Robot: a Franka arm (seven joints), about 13 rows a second.
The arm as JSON. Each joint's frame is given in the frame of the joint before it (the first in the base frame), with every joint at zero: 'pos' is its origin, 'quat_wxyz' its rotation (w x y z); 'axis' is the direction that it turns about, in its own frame. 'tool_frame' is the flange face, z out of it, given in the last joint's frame.
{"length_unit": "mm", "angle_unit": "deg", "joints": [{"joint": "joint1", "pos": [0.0, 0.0, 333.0], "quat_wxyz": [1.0, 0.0, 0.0, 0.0], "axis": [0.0, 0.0, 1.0]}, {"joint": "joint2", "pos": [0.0, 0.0, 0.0], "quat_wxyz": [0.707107, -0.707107, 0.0, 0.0], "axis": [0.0, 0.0, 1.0]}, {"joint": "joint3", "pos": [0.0, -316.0, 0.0], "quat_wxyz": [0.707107, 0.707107, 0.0, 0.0], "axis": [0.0, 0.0, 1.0]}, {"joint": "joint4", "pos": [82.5, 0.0, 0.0], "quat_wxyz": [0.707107, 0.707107, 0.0, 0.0], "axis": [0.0, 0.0, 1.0]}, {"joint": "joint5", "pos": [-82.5, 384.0, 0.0], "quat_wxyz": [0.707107, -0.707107, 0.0, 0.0], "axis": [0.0, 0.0, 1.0]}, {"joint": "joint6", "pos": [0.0, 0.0, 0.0], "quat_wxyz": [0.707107, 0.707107, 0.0, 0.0], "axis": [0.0, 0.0, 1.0]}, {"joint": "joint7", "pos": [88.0, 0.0, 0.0], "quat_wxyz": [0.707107, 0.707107, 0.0, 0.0], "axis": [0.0, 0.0, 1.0]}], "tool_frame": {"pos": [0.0, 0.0, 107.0], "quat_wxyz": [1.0, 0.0, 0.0, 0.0]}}
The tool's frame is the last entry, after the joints.
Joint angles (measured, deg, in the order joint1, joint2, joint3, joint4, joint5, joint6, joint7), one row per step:
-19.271, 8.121, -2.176, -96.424, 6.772, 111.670, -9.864
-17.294, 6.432, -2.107, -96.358, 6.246, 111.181, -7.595
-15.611, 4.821, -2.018, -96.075, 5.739, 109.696, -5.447
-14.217, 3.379, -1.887, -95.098, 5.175, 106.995, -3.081
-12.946, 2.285, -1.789, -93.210, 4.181, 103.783, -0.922
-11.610, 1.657, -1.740, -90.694, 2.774, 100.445, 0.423
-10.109, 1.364, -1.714, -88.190, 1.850, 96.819, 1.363
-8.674, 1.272, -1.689, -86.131, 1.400, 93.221, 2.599
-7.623, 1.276, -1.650, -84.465, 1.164, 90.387, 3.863
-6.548, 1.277, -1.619, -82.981, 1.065, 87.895, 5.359
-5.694, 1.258, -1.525, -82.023, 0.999, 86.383, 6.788
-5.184, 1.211, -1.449, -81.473, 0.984, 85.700, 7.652
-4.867, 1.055, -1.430, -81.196, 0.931, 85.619, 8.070
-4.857, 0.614, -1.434, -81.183, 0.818, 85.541, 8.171
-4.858, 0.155, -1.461, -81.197, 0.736, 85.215, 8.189
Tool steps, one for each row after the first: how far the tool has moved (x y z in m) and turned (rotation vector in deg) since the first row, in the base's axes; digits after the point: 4 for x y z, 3 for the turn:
0.0010, 0.0223, 0.0178, -0.471, -0.932, -0.015
-0.0011, 0.0423, 0.0347, -0.610, -1.109, -0.105
-0.0053, 0.0598, 0.0533, -0.568, -0.620, -0.564
-0.0099, 0.0747, 0.0750, -1.046, -0.088, -0.940
-0.0137, 0.0883, 0.0969, -2.127, 0.444, -0.581
-0.0172, 0.1036, 0.1147, -2.714, 1.440, 0.192
-0.0209, 0.1185, 0.1266, -2.733, 2.944, 0.549
-0.0241, 0.1296, 0.1356, -2.641, 4.148, 0.460
-0.0273, 0.1409, 0.1436, -2.462, 5.179, 0.143
-0.0292, 0.1504, 0.1491, -2.348, 5.741, -0.300
-0.0303, 0.1562, 0.1529, -2.290, 5.842, -0.562
-0.0312, 0.1594, 0.1565, -2.348, 5.503, -0.659
-0.0340, 0.1595, 0.1607, -2.476, 5.143, -0.782
-0.0374, 0.1594, 0.1645, -2.554, 5.034, -0.842

